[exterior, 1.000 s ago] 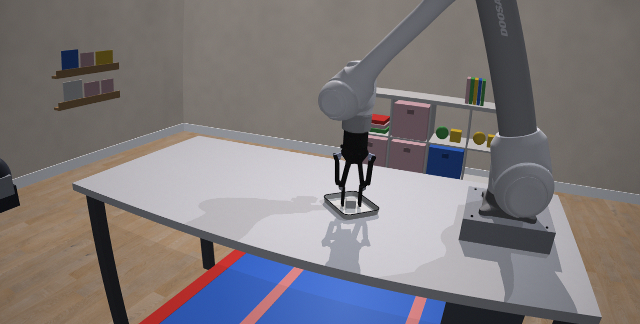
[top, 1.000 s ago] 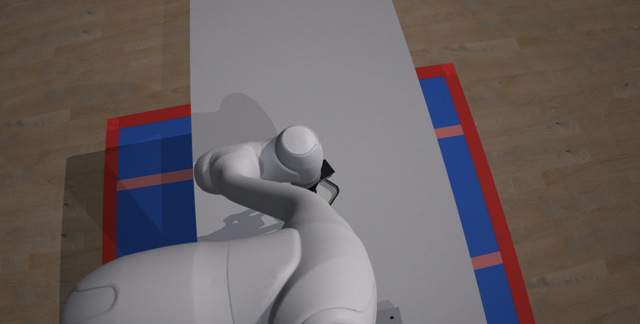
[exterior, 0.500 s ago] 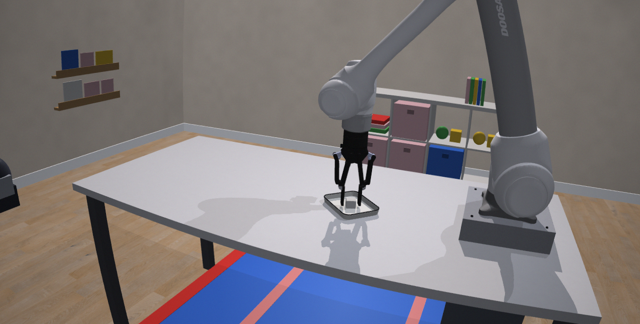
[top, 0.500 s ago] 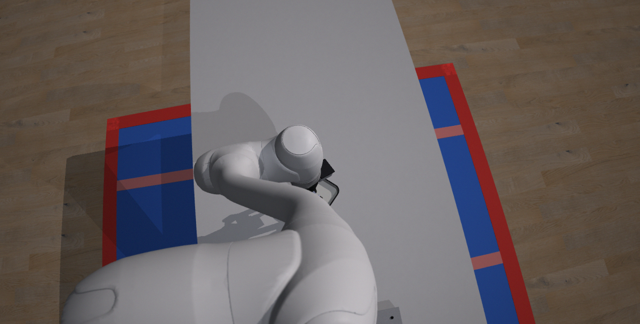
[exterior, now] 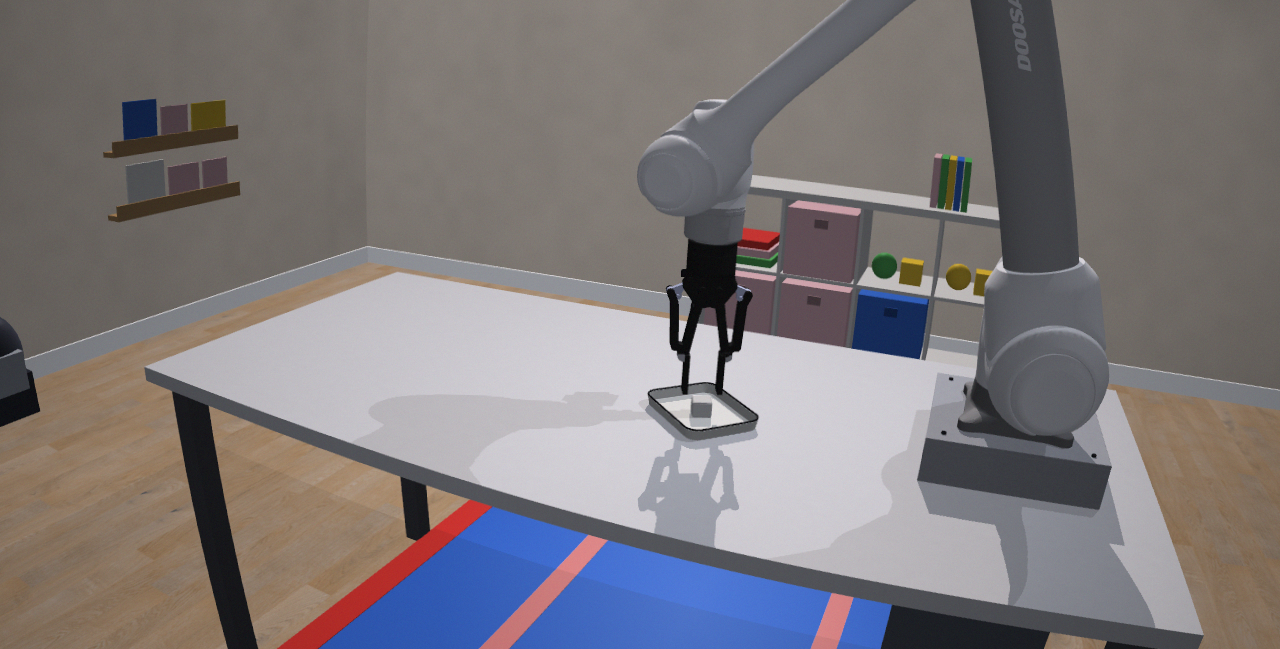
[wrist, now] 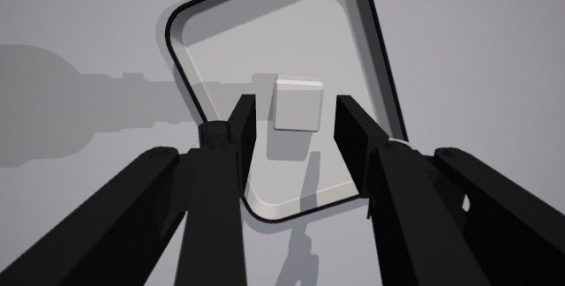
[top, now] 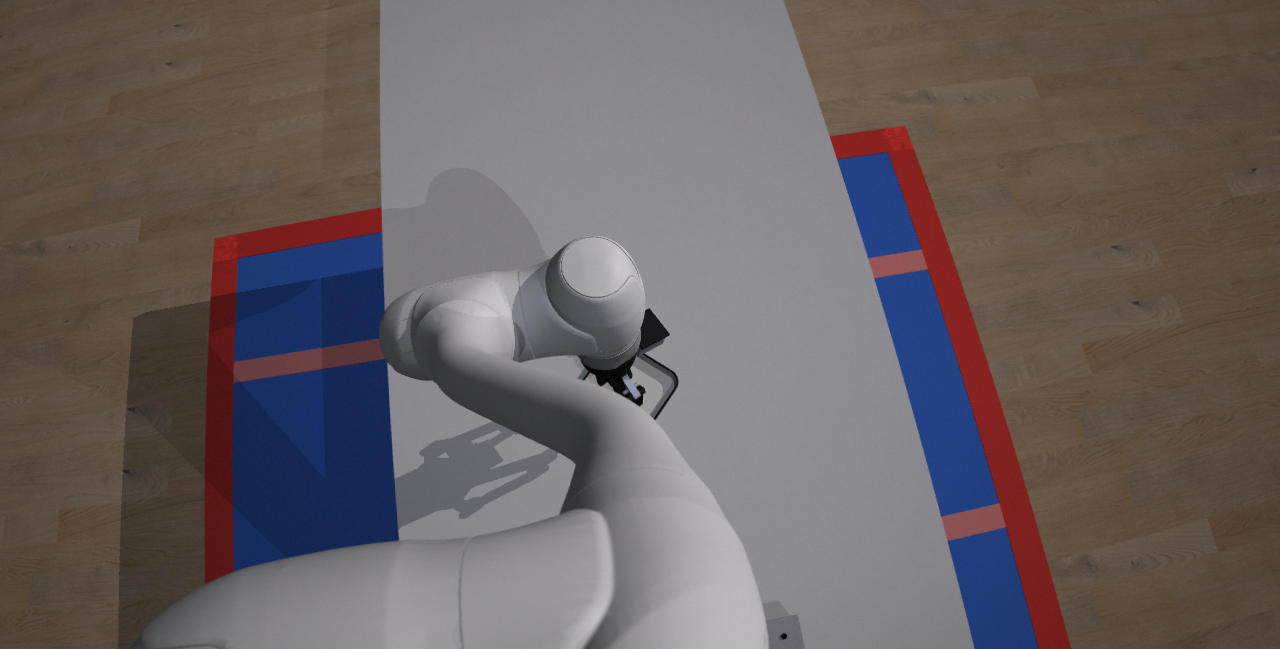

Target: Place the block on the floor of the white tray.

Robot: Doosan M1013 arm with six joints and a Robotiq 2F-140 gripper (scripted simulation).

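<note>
Right now the small white block is 60 mm below my hand. From my hand the other things lie so: white tray: 60 mm below.
</note>
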